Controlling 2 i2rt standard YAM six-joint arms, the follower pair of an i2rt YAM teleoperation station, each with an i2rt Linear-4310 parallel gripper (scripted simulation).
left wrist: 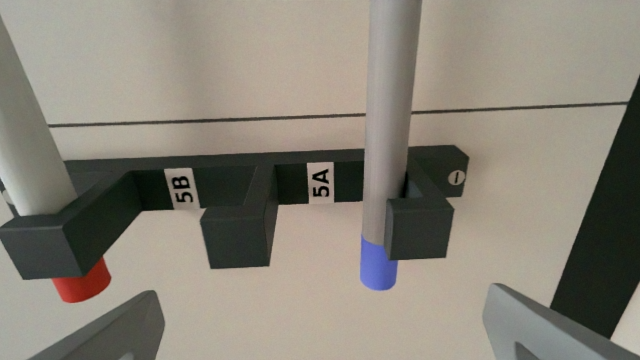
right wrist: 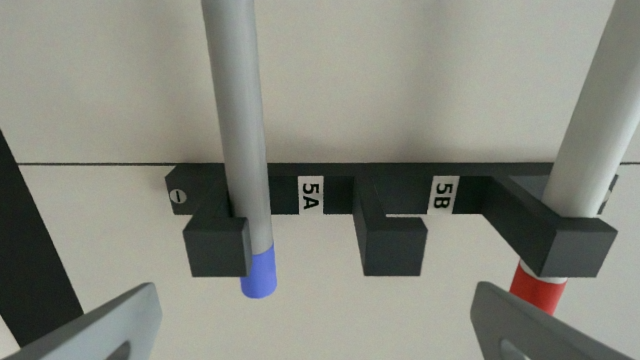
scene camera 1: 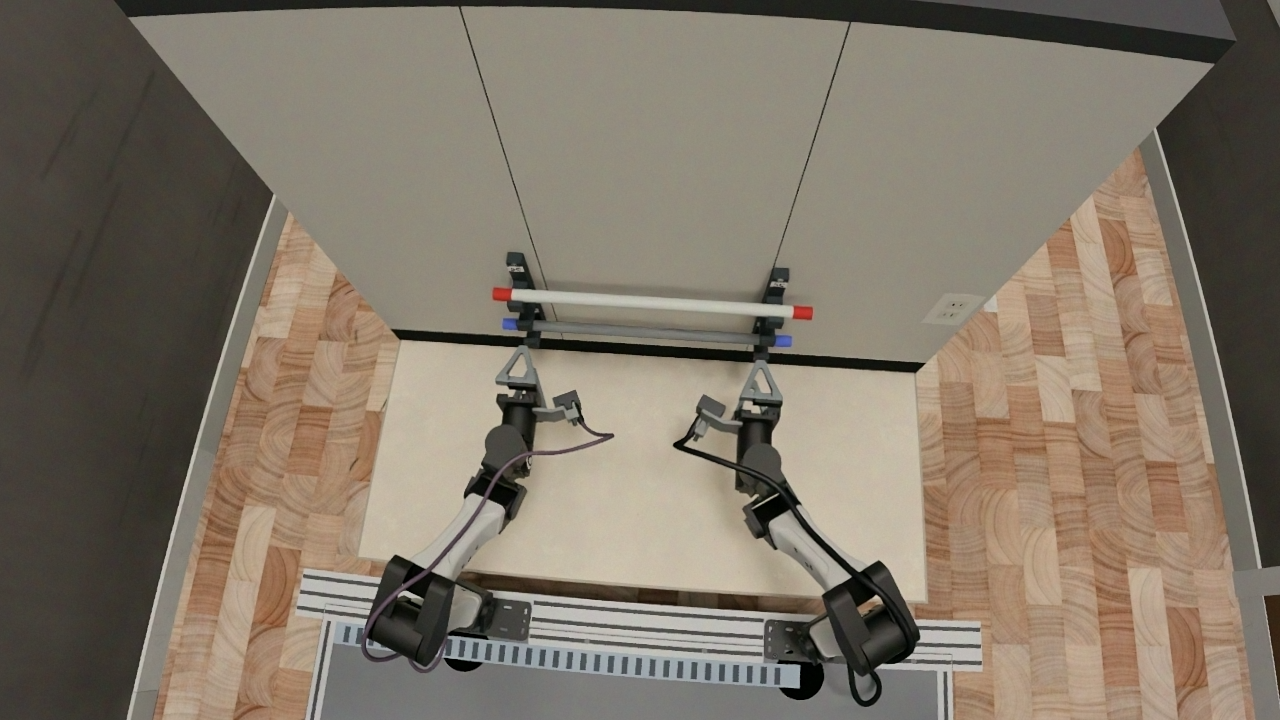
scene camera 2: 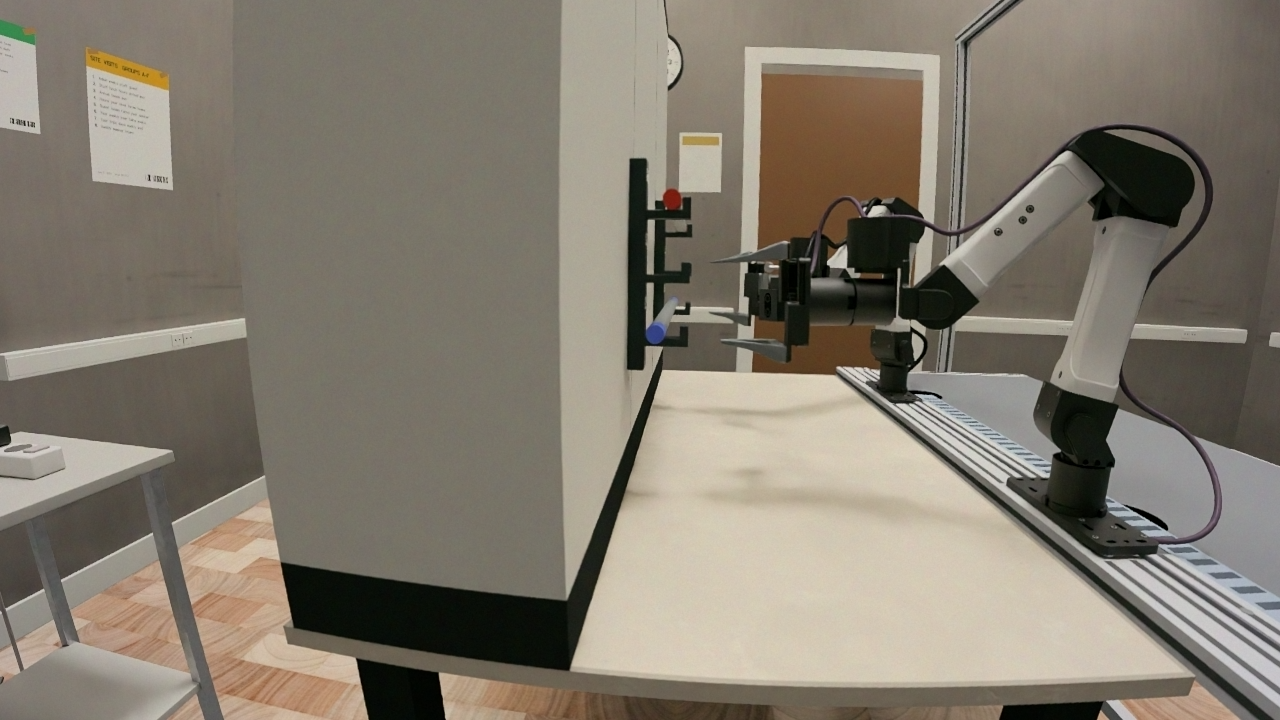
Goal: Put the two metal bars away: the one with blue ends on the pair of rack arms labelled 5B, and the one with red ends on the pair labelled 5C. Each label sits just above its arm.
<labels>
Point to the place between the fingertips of my right gripper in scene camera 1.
756, 370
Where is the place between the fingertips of my left gripper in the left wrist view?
323, 302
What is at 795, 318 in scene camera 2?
My left gripper.
</labels>
